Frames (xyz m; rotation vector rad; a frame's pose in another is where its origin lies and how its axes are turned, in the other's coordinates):
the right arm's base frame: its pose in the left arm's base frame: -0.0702 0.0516 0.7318 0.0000 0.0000 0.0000
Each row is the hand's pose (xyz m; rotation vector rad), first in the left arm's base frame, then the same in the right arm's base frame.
Working: the left arm's base frame: its pose in the right arm's base frame: 0.0702 -0.0516 -0.7318 0.0000 0.0000 0.0000

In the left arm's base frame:
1: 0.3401 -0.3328 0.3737 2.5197 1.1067 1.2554
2: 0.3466 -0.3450 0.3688 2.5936 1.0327 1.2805
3: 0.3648 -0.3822 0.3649 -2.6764 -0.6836 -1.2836
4: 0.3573 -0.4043 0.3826 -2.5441 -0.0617 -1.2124
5: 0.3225 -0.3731 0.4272 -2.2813 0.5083 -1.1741
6: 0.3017 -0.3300 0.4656 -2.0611 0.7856 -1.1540
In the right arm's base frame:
1: 0.4103 -0.3844 -0.3581 2.5197 1.1067 1.2554
2: 0.4168 -0.3966 -0.3630 2.5936 1.0327 1.2805
3: 0.4350 -0.4338 -0.3669 -2.6764 -0.6836 -1.2836
4: 0.4275 -0.4559 -0.3492 -2.5441 -0.0617 -1.2124
5: 0.3927 -0.4247 -0.3046 -2.2813 0.5083 -1.1741
6: 0.3719 -0.3816 -0.2662 -2.0611 0.7856 -1.1540

